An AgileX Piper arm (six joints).
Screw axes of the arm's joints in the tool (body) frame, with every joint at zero. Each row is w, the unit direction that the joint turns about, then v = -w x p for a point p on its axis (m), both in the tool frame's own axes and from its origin. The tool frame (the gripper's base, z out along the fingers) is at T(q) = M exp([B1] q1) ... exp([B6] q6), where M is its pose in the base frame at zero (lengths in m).
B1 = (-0.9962, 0, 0.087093, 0, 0.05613, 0)
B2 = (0, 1, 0, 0.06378, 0, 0.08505)
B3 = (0, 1, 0, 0.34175, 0, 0.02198)
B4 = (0, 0, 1, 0, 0, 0)
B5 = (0, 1, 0, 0.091, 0, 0)
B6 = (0, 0, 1, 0, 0, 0)
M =
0.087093 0 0.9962 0.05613
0 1 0 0
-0.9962 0 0.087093 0.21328
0 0 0 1
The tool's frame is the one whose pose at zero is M.
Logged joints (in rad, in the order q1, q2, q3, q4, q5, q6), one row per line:
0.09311, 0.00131, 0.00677, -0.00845, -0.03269, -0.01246
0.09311, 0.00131, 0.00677, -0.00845, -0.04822, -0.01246
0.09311, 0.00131, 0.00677, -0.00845, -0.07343, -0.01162
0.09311, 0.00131, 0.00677, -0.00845, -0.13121, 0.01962
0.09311, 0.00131, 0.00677, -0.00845, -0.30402, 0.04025
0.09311, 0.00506, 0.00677, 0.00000, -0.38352, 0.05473
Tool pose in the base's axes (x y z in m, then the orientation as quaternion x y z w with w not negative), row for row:
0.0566, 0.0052, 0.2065, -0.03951, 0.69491, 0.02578, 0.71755
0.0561, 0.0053, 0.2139, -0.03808, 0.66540, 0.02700, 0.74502
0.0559, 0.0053, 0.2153, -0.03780, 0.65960, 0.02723, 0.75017
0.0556, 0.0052, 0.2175, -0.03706, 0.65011, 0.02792, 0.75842
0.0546, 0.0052, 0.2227, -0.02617, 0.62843, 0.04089, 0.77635
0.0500, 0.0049, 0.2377, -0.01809, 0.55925, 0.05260, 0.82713
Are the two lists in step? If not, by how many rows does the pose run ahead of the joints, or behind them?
The pose runs 1 row behind the joints: the pose in row i belongs to the joints in row i - 1.
